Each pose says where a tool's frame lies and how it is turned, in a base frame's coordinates. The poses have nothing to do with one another.
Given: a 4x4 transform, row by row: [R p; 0 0 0 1], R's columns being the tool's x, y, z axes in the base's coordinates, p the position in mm. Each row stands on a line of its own.
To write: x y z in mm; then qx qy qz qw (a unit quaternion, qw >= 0). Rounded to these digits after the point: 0 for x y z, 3 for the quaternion.
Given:
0.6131 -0.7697 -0.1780 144
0.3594 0.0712 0.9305 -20
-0.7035 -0.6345 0.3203 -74
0 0 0 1
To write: 144 -20 -74 -0.553 0.186 0.399 0.708
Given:
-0.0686 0.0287 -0.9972 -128
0.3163 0.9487 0.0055 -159
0.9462 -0.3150 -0.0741 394
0 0 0 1
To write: -128 -159 394 -0.119 -0.723 0.107 0.672
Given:
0.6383 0.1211 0.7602 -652
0.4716 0.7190 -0.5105 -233
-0.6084 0.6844 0.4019 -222
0 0 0 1
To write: -652 -233 -222 0.360 0.412 0.106 0.831
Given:
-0.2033 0.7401 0.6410 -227
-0.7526 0.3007 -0.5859 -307
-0.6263 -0.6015 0.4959 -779
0 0 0 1
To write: -227 -307 -779 -0.006 0.502 -0.591 0.631
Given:
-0.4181 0.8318 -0.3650 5
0.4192 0.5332 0.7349 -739
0.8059 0.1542 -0.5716 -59
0 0 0 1
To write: 5 -739 -59 -0.394 -0.794 -0.280 0.369
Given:
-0.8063 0.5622 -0.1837 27
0.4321 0.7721 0.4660 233
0.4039 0.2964 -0.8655 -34
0 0 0 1
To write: 27 233 -34 -0.268 -0.928 -0.205 0.158
